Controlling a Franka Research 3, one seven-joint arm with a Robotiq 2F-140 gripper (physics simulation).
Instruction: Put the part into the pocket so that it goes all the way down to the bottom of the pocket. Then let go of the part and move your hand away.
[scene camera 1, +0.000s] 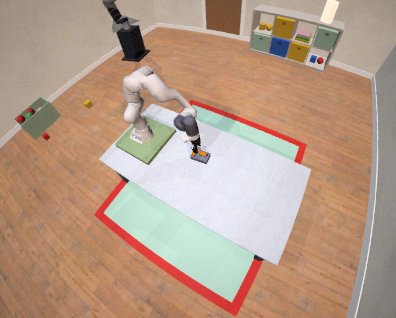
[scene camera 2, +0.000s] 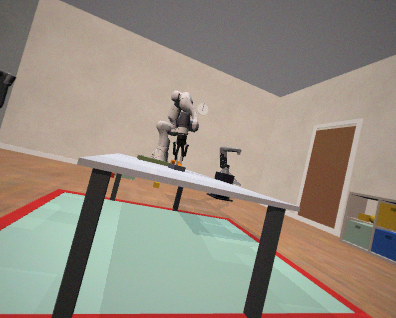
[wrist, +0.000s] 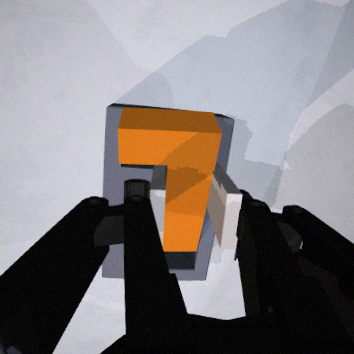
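Note:
The orange L-shaped part (scene camera 1: 202, 153) (scene camera 2: 176, 163) (wrist: 170, 147) lies flat over the grey block (scene camera 1: 200, 160) (wrist: 113, 175), lined up roughly with the block's sides. Its top stands above the block's face. The dark pocket (wrist: 181, 260) shows past the free end of the long leg, and a thin dark strip shows along the short leg's edge. How deep the part sits is hidden. My gripper (scene camera 1: 196, 149) (scene camera 2: 179, 158) (wrist: 185, 180) points down and is shut on the part's long leg, one finger on each side.
The block lies on the pale table (scene camera 1: 245, 185) (scene camera 2: 135, 169). The arm stands on a green base plate (scene camera 1: 155, 150) (scene camera 2: 149, 159) at one end of the table. Another robot arm on a black pedestal (scene camera 1: 132, 43) (scene camera 2: 224, 177) stands on the floor beyond the table.

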